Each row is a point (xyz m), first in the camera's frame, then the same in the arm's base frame.
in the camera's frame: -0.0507 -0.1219 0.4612
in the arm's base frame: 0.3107 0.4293 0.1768
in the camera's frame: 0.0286 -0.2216 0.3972
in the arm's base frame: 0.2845 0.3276 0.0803
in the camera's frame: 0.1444 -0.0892 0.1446
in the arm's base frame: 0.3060 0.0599 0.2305
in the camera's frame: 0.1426 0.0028 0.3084
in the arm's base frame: 0.2151 0.2054 0.3071
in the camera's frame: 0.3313 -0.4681 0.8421
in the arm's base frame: -0.1835 0.5334 -0.2179
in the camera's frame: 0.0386 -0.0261 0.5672
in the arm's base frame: 0.1719 0.4782 0.2588
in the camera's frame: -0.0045 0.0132 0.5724
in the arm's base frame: 0.2027 0.5074 0.2991
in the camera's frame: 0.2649 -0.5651 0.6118
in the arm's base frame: 0.0003 0.3668 -0.2906
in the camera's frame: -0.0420 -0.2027 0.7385
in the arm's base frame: 0.1662 0.6559 0.0706
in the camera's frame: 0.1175 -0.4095 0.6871
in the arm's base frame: 0.0740 0.5168 -0.1368
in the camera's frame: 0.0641 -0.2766 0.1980
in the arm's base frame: 0.3621 0.1365 0.0424
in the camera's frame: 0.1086 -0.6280 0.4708
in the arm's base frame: 0.2116 0.3251 -0.3341
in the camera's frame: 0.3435 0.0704 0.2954
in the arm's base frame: 0.0453 0.0931 0.3675
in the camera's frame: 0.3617 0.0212 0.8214
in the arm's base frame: -0.2388 0.5280 0.2696
